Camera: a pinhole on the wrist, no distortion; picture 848 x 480 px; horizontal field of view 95.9 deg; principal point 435.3 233.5 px. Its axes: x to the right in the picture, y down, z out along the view. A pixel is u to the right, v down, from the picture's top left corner.
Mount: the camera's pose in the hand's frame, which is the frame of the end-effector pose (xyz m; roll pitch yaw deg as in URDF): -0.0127 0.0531 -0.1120 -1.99 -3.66 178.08
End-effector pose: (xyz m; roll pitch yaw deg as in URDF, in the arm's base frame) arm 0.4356 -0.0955 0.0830 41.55 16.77 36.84
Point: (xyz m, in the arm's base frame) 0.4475 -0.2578 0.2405
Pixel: 609.9 320.4
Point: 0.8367 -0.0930 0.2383
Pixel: 232.2 270.6
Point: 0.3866 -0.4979 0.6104
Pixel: 722.2 223.1
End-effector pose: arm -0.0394 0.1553 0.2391 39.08 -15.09 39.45
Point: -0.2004 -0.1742 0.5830
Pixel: 626.0 156.6
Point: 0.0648 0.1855 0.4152
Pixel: 231.8 206.0
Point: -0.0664 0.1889 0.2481
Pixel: 393.5 276.8
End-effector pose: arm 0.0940 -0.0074 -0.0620 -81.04 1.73 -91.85
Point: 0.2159 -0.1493 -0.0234
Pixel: 231.4 326.1
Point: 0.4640 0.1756 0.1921
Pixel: 596.9 407.6
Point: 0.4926 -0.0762 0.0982
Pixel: 410.9 325.1
